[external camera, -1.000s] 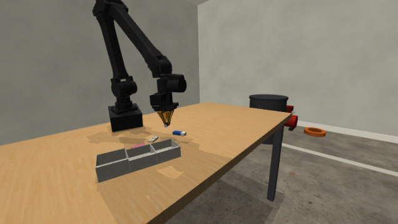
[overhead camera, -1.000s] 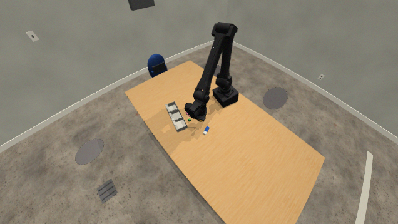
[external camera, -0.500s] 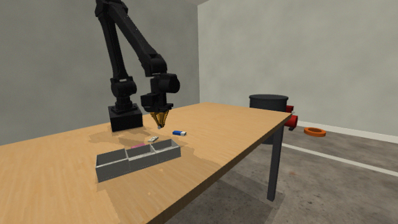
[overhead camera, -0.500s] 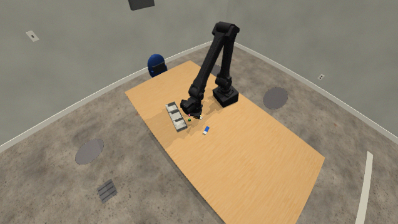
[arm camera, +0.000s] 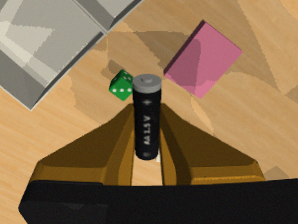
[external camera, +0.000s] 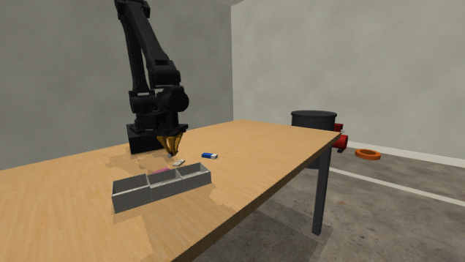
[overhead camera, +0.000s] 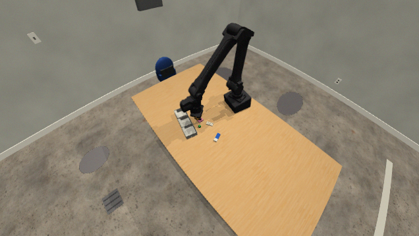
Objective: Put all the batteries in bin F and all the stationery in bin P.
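Now: hand 18 cm to the right of the blue-and-white eraser and 7 cm above it. From my hand the other things lie so: green ball (1 cm ahead, 2 cm to the left, 7 cm below); black battery (right at my hand); pink eraser block (4 cm behind, 2 cm to the right, 7 cm below).
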